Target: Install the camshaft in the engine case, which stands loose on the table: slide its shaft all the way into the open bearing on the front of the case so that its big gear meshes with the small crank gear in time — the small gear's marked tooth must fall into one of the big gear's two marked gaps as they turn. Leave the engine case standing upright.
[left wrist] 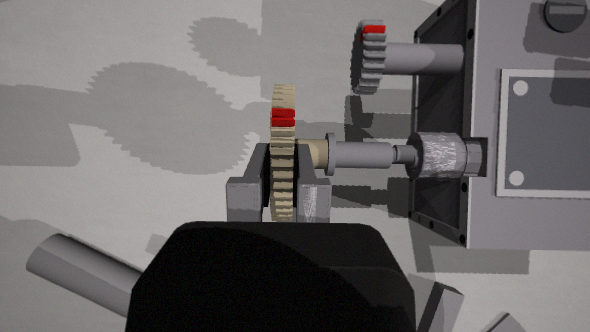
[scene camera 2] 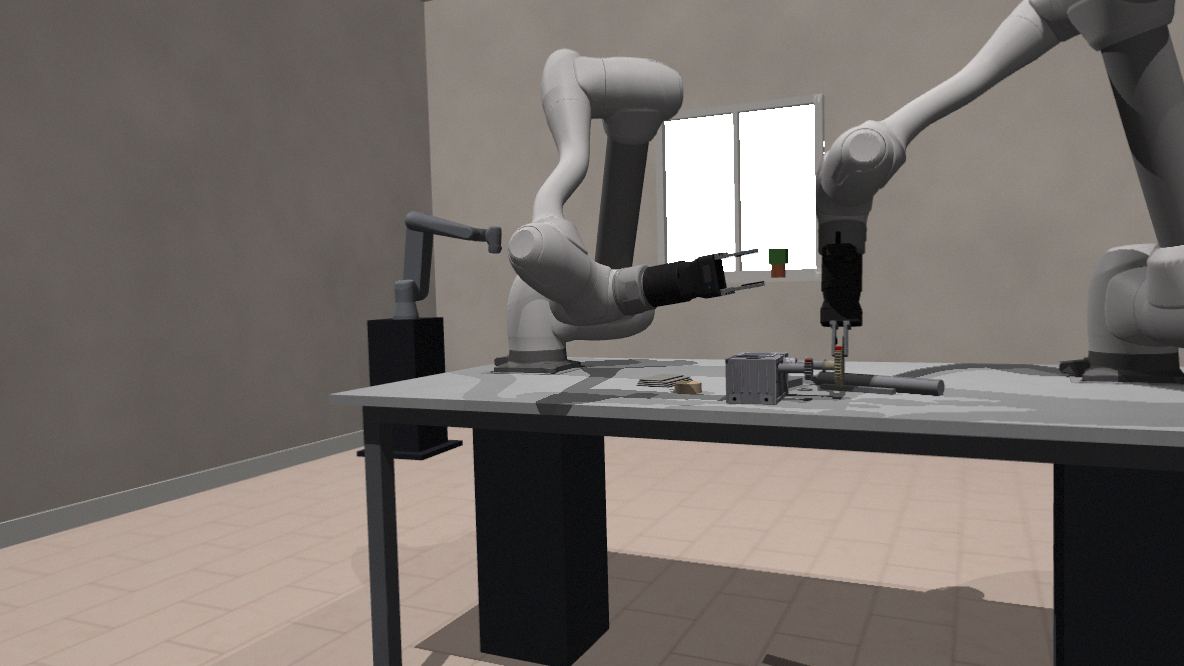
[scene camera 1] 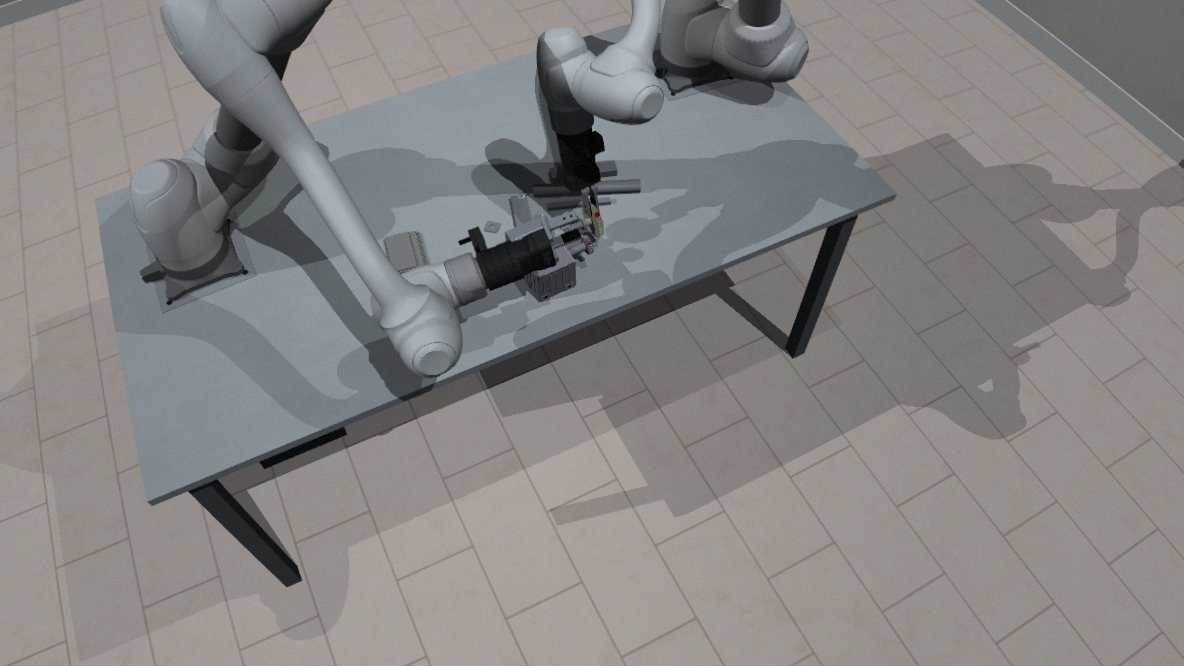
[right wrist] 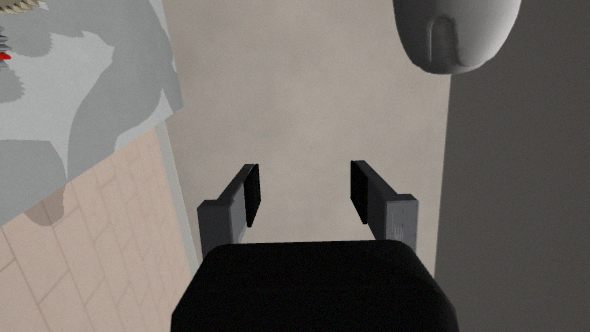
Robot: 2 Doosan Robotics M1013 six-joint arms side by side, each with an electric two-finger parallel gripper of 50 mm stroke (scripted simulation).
I see my left gripper (scene camera 2: 839, 356), my right gripper (scene camera 2: 759, 267), an engine case (scene camera 2: 761, 378), a camshaft (left wrist: 328, 154) and a ribbed plate stack (scene camera 1: 405, 250).
The engine case also shows in the left wrist view (left wrist: 496, 136). My left gripper is seen too in the left wrist view (left wrist: 282, 162) and in scene camera 1 (scene camera 1: 592, 212). My right gripper shows as well in scene camera 1 (scene camera 1: 577, 224) and in the right wrist view (right wrist: 304, 181). The left wrist view misses the ribbed plate stack: it is out of frame. The right wrist view misses the ribbed plate stack: it is out of frame.
